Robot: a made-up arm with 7 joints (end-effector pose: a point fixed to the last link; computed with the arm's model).
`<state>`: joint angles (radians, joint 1 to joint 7).
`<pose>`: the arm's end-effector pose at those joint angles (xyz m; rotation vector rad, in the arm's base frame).
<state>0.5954 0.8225 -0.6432 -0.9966 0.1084 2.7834 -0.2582</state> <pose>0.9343 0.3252 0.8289 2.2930 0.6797 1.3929</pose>
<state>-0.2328 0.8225 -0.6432 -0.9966 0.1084 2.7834 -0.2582</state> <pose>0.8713 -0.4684 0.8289 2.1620 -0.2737 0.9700</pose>
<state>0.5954 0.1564 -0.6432 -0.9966 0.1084 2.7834 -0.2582</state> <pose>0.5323 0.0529 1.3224 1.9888 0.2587 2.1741</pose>
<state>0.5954 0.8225 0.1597 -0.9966 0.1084 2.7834 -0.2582</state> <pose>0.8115 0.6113 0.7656 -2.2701 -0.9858 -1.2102</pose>
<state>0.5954 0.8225 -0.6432 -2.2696 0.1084 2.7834 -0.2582</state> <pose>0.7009 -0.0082 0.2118 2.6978 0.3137 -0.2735</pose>
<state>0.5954 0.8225 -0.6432 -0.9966 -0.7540 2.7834 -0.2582</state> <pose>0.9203 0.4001 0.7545 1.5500 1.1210 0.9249</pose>
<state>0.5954 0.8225 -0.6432 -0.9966 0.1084 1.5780 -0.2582</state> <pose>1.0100 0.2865 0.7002 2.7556 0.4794 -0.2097</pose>
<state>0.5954 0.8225 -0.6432 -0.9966 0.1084 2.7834 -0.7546</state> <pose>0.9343 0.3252 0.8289 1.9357 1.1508 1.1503</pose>
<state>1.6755 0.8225 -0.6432 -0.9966 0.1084 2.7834 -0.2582</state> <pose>0.1535 0.9773 0.8289 -1.7022 -1.8547 -1.5409</pose>
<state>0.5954 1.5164 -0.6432 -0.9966 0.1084 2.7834 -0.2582</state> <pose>0.9922 0.3644 0.1124 2.3522 1.0108 0.5137</pose>
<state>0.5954 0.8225 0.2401 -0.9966 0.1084 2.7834 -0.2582</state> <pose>0.7904 0.6360 0.7695 -2.2041 -0.9889 -1.1579</pose>
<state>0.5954 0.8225 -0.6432 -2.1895 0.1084 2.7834 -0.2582</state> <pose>0.7403 0.0091 0.2369 2.7006 0.3415 -0.1654</pose>
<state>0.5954 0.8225 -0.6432 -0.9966 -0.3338 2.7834 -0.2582</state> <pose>0.9276 0.3719 0.7989 1.9199 0.9391 1.1570</pose>
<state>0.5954 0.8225 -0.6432 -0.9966 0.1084 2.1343 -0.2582</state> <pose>0.9959 0.3102 0.7696 2.6476 0.5968 0.5584</pose>
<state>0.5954 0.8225 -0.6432 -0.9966 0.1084 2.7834 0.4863</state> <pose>0.9343 0.3252 0.8289 -2.6467 0.2230 -1.6525</pose>
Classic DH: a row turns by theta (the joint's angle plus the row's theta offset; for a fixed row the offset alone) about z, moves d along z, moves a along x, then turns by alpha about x. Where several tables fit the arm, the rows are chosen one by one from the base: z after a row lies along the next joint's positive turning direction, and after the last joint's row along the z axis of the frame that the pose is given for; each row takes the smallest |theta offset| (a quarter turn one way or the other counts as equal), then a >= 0, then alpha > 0; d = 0 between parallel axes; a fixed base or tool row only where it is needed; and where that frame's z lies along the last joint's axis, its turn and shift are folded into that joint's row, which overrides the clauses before.
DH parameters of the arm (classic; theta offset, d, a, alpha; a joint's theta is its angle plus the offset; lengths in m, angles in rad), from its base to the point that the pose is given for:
joint 1: 0 0.3739 0 -1.5708
joint 2: 0 0 0 1.5708
joint 3: 0 0.4972 0.0548 1.5708
joint 4: 0 0 -0.113 -1.5708
joint 5: 0 0.5261 0 1.5708
joint 6: 0 0 0.1361 1.5708
joint 7: 0 0 0 0

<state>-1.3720 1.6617 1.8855 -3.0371 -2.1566 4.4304 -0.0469</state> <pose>0.1892 -0.0854 0.4513 0.6326 -0.7672 -1.5863</pose>
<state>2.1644 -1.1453 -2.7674 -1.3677 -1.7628 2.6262 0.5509</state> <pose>0.7591 -0.5279 0.1802 2.4478 0.1174 0.2872</pose>
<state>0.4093 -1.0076 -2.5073 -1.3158 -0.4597 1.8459 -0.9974</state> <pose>-0.7177 -0.7480 0.3663 -2.4539 1.4459 -0.1930</pose>
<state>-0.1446 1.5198 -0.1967 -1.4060 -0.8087 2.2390 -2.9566</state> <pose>0.7840 -0.1823 -0.2364 0.4040 -2.2952 0.7769</pose>
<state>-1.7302 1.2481 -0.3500 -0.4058 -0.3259 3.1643 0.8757</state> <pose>-0.1370 -1.0254 0.6653 0.8889 -1.4988 1.1433</pose>
